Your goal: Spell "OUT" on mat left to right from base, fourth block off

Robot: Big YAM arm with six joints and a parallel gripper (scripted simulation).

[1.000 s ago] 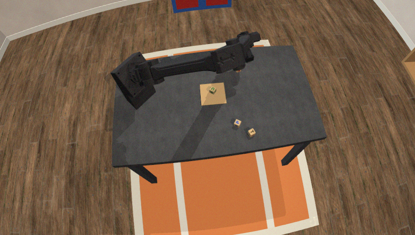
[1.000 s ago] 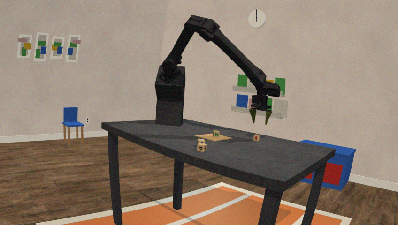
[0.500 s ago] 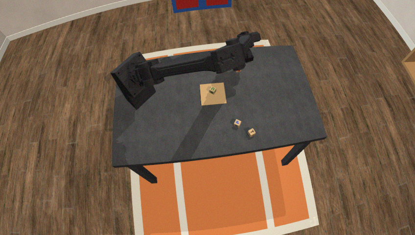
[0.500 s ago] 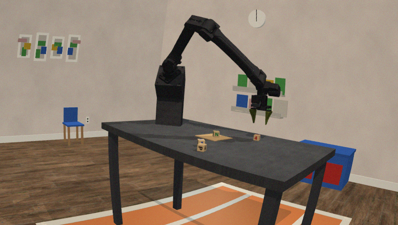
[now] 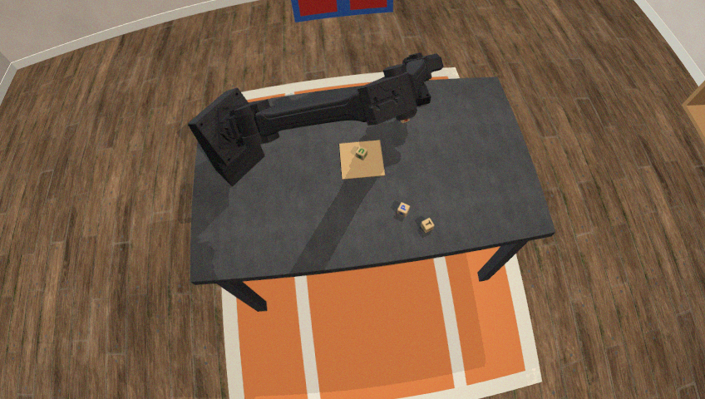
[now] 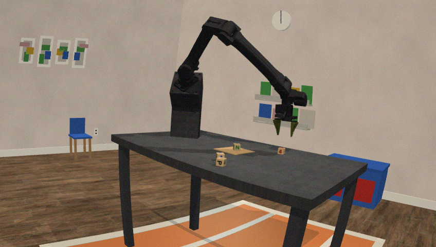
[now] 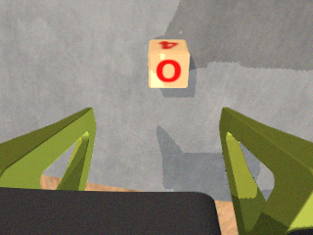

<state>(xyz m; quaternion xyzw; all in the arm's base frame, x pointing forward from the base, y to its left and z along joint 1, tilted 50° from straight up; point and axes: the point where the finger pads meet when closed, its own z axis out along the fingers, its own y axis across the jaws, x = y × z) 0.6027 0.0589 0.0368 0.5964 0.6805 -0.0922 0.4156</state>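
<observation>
Right now my hand is 80 mm above the O block and 10 mm past it. The rest, counted from my hand: green-lettered block: 210 mm behind, 80 mm to the right, 80 mm below; P block: 320 mm to the right, 170 mm behind, 80 mm below; tan mat: 220 mm behind, 100 mm below, 90 mm to the right.
</observation>
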